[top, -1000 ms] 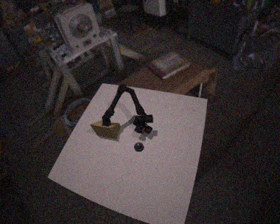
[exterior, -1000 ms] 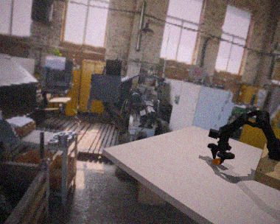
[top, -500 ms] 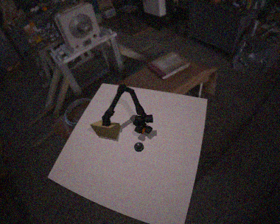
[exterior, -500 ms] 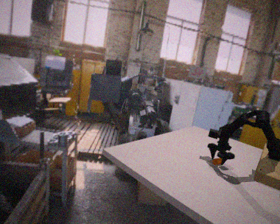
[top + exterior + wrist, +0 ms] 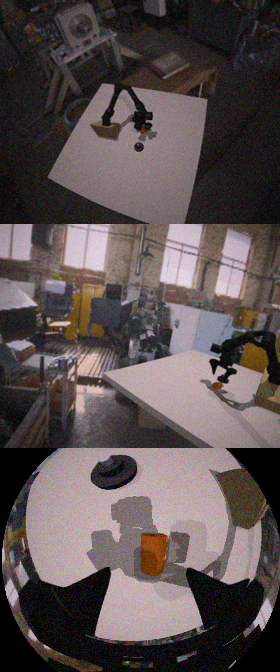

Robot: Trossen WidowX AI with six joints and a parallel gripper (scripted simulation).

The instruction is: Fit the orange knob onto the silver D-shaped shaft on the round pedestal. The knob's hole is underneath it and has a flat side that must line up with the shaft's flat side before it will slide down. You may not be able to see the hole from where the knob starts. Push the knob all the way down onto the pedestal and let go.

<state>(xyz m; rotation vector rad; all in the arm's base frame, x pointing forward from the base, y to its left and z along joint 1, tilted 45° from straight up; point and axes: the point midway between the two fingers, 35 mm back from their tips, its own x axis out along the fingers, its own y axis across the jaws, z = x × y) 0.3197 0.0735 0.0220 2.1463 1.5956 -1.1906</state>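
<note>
Now: gripper tip 5 cm above the orange knob and 1 cm to the right of it. Also, from my gripper tip: round dark pedestal (17 cm to the right, 4 cm below, 2 cm behind).
</note>
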